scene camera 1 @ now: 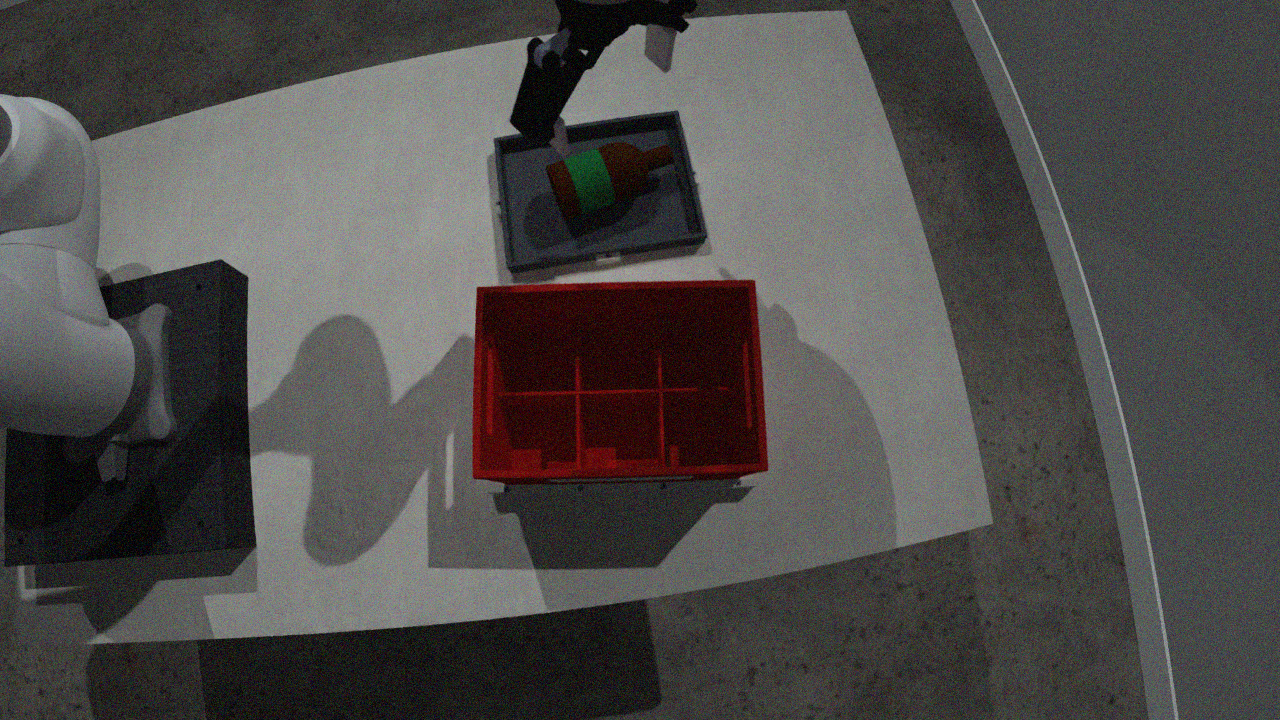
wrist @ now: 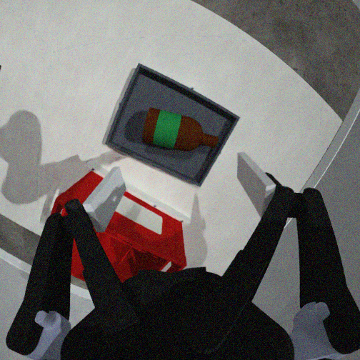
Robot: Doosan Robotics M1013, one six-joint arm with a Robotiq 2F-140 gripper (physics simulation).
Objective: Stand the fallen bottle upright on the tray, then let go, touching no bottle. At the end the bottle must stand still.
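Places are measured from the arm's base along level axes (x ahead, y left, z up), in centimetres.
Pixels of known places: gripper, fingertip midpoint: [scene camera 1: 608, 101]; arm's base, link origin: [scene camera 1: 119, 384].
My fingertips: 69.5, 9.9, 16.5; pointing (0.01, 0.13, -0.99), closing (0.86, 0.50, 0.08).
Ahead of a thing's pixels: the offset from my fingertips to its top centre, as dx, dy, dz. "*": to the spot under its first point. Level surfaces: height alone.
A brown bottle @[+0.7, +2.5, -15.6] [scene camera 1: 592, 179] [wrist: 167, 130] with a green band lies on its side in the grey tray @[* +2.4, -7.4, -22.3] [scene camera 1: 644, 248] [wrist: 170, 95]. Its neck points to the right in both views, towards the tray's right wall. My gripper [scene camera 1: 610, 93] [wrist: 178, 171] is wide open, with nothing between its fingers. It hangs above the tray area, apart from the bottle. In the scene view one fingertip overlaps the tray's back left wall, and the other shows beyond the tray's back edge.
A red crate @[-5.0, -25.8, -6.0] [scene camera 1: 617, 286] [wrist: 172, 235] with inner dividers stands close in front of the tray. The dark base block [scene camera 1: 201, 358] and the white arm [scene camera 1: 53, 340] are at the left on the pale table top @[dz -23.5] [scene camera 1: 358, 179] [wrist: 60, 60].
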